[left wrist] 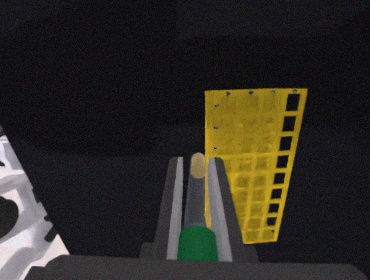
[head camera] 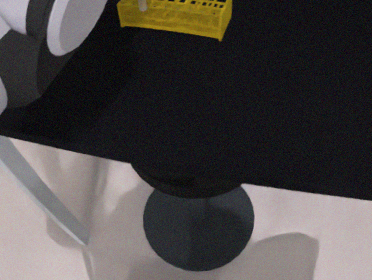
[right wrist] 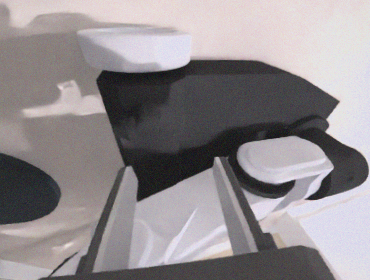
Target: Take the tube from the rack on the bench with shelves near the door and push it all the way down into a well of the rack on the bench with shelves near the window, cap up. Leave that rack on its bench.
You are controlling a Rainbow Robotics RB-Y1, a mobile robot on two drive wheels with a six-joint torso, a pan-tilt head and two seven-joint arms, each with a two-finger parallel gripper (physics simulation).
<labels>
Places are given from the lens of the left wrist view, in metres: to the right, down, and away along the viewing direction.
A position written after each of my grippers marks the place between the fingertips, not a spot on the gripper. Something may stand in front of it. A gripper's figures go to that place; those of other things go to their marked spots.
my left gripper [left wrist: 195,165]: 0.01, 0.02, 0.11
tube with green cap [left wrist: 197,242]: 0.01, 0.04, 0.07
</labels>
